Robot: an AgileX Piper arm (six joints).
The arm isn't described. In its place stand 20 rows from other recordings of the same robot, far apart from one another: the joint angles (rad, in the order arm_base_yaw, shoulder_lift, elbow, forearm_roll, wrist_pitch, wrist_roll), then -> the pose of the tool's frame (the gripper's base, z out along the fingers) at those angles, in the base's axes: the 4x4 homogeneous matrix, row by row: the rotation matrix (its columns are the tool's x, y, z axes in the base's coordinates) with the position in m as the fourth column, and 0 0 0 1 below.
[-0.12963 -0.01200 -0.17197 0.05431 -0.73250 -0.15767] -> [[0.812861 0.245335 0.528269 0.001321], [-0.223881 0.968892 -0.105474 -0.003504], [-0.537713 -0.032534 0.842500 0.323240], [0 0 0 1]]
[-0.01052 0.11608 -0.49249 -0.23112 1.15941 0.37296] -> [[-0.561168 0.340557 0.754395 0.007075], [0.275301 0.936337 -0.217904 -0.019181], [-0.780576 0.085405 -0.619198 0.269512], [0 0 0 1]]
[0.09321 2.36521 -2.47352 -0.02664 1.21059 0.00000] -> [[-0.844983 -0.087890 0.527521 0.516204], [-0.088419 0.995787 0.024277 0.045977], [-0.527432 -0.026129 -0.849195 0.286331], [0 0 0 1]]
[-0.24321 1.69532 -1.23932 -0.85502 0.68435 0.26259] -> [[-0.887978 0.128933 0.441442 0.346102], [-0.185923 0.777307 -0.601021 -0.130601], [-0.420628 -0.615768 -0.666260 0.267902], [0 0 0 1]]
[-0.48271 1.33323 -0.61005 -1.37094 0.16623 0.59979] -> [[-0.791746 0.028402 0.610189 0.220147], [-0.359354 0.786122 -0.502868 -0.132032], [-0.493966 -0.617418 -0.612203 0.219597], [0 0 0 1]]
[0.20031 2.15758 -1.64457 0.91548 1.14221 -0.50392] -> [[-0.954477 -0.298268 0.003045 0.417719], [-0.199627 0.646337 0.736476 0.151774], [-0.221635 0.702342 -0.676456 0.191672], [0 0 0 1]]
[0.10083 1.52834 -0.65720 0.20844 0.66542 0.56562] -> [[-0.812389 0.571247 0.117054 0.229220], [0.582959 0.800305 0.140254 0.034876], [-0.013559 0.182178 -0.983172 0.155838], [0 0 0 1]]
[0.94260 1.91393 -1.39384 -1.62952 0.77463 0.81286] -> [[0.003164 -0.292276 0.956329 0.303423], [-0.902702 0.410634 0.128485 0.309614], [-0.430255 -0.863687 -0.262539 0.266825], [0 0 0 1]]
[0.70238 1.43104 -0.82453 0.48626 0.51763 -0.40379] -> [[-0.655562 -0.708693 0.260753 0.197383], [-0.520680 0.674310 0.523639 0.194626], [-0.546928 0.207509 -0.811055 0.228866], [0 0 0 1]]
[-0.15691 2.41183 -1.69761 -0.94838 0.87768 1.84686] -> [[-0.116706 0.981237 0.153473 0.460591], [0.729622 0.189548 -0.657056 -0.130453], [-0.673818 0.035296 -0.738054 0.086010], [0 0 0 1]]
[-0.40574 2.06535 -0.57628 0.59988 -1.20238 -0.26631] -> [[-0.263601 0.795791 0.545190 0.262645], [0.090297 0.583054 -0.807400 -0.164987], [-0.960396 -0.163603 -0.225551 0.089226], [0 0 0 1]]
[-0.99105 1.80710 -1.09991 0.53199 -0.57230 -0.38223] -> [[0.011943 0.955871 0.293544 0.202293], [0.117222 0.290202 -0.949759 -0.354569], [-0.993034 0.045753 -0.108584 0.250833], [0 0 0 1]]
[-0.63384 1.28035 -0.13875 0.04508 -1.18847 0.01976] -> [[0.130222 0.620766 0.773105 0.150164], [-0.050356 0.782879 -0.620132 -0.115094], [-0.990205 0.041824 0.133207 0.209557], [0 0 0 1]]
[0.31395 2.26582 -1.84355 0.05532 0.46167 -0.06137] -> [[-0.675826 -0.333129 0.657483 0.492158], [-0.231868 0.942835 0.239372 0.162154], [-0.699640 0.009325 -0.714435 0.188459], [0 0 0 1]]
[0.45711 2.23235 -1.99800 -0.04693 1.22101 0.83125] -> [[-0.917833 0.342797 0.200181 0.426704], [0.358880 0.932079 0.049345 0.205407], [-0.169669 0.117132 -0.978516 0.218040], [0 0 0 1]]
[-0.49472 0.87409 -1.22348 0.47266 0.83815 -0.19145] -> [[-0.270768 0.205537 0.940446 0.143962], [0.293223 0.948126 -0.122792 -0.042669], [-0.916900 0.242513 -0.316990 0.461478], [0 0 0 1]]
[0.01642 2.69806 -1.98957 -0.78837 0.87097 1.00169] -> [[-0.830966 0.511536 0.218691 0.508173], [0.334129 0.773205 -0.538991 -0.041030], [-0.444807 -0.374812 -0.813427 0.007205], [0 0 0 1]]
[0.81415 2.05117 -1.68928 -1.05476 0.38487 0.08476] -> [[0.207964 -0.540303 0.815367 0.357072], [-0.888973 0.243320 0.387973 0.334931], [-0.408018 -0.805524 -0.429713 0.269637], [0 0 0 1]]
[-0.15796 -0.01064 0.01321 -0.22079 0.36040 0.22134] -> [[-0.257925 0.234103 0.937374 0.050932], [0.055540 0.972189 -0.227515 -0.015229], [-0.964567 -0.006620 -0.263754 0.177710], [0 0 0 1]]
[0.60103 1.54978 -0.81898 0.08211 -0.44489 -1.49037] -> [[0.504982 -0.244528 0.827767 0.278588], [-0.851040 0.018896 0.524762 0.187119], [-0.143961 -0.969458 -0.198561 0.255199], [0 0 0 1]]
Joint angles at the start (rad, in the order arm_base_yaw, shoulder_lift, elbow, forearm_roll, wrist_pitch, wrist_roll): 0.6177, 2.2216, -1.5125, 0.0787, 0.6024, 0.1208
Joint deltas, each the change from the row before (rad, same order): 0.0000, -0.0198, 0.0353, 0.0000, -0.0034, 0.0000; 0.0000, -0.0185, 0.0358, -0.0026, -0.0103, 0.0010; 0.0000, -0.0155, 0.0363, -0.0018, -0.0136, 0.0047; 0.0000, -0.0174, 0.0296, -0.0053, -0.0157, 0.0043; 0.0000, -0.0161, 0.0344, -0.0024, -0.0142, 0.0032; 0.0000, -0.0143, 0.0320, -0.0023, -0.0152, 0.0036; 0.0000, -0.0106, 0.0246, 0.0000, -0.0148, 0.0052; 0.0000, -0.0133, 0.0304, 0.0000, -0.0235, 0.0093
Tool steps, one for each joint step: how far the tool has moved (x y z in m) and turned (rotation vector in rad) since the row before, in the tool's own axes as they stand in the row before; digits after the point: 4 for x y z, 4 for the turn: 0.0065, -0.0011, -0.0026, 0.0025, 0.0118, 0.0007; 0.0063, -0.0013, -0.0020, 0.0034, 0.0066, -0.0004; 0.0068, -0.0014, -0.0006, 0.0032, 0.0068, 0.0041; 0.0045, -0.0011, -0.0024, 0.0031, -0.0040, 0.0003; 0.0063, -0.0014, -0.0012, 0.0028, 0.0037, 0.0018; 0.0059, -0.0013, -0.0009, 0.0025, 0.0021, 0.0022; 0.0044, -0.0009, -0.0005, 0.0007, -0.0009, 0.0056; 0.0050, -0.0011, -0.0008, 0.0000, -0.0065, 0.0098
